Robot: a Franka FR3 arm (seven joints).
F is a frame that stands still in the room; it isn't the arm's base.
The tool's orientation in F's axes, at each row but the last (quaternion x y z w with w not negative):
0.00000 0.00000 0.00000 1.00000
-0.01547 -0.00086 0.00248 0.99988
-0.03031 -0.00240 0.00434 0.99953
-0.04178 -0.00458 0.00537 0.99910
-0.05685 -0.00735 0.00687 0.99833
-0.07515 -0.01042 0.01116 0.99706
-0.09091 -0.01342 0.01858 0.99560
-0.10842 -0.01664 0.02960 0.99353
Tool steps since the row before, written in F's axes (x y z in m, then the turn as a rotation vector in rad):
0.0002 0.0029 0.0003 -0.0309 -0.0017 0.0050
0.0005 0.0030 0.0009 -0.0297 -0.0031 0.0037
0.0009 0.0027 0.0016 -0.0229 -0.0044 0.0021
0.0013 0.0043 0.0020 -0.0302 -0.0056 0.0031
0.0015 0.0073 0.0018 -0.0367 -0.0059 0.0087
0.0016 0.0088 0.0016 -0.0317 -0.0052 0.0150
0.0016 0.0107 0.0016 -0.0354 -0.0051 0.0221
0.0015 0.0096 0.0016 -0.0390 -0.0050 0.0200
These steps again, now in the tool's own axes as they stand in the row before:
0.0002 0.0029 0.0003 -0.0309 -0.0017 0.0050
0.0005 0.0030 0.0010 -0.0297 -0.0031 0.0037
0.0009 0.0026 0.0018 -0.0229 -0.0043 0.0019
0.0014 0.0041 0.0023 -0.0302 -0.0055 0.0029
0.0016 0.0070 0.0026 -0.0367 -0.0064 0.0085
0.0018 0.0084 0.0029 -0.0315 -0.0067 0.0148
0.0021 0.0102 0.0035 -0.0350 -0.0078 0.0219
0.0021 0.0089 0.0036 -0.0387 -0.0070 0.0200

